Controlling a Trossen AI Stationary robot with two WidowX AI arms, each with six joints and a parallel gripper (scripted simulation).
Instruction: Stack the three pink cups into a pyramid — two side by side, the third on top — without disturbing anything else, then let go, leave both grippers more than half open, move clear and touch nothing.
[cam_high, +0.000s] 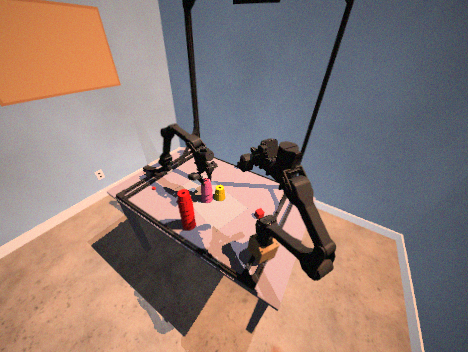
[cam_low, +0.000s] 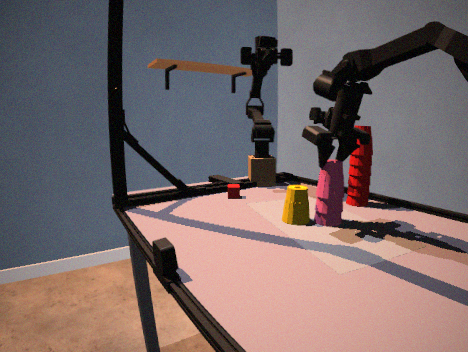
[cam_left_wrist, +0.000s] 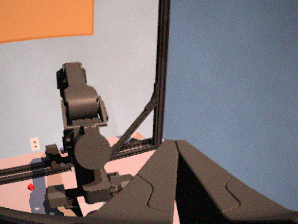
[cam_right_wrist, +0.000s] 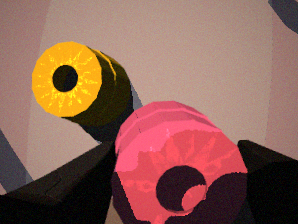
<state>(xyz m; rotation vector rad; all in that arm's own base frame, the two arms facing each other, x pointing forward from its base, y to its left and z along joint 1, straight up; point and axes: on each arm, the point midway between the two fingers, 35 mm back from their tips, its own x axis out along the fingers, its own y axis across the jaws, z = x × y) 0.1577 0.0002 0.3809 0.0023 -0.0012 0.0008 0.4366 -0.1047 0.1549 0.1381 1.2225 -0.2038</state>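
Right now the pale mat is 170 mm below my right hand and 20 mm behind it. Also, from my right hand: red block: 320 mm to the left, 150 mm below, 140 mm behind; then yellow cup: 120 mm below, 70 mm behind, 40 mm to the left.
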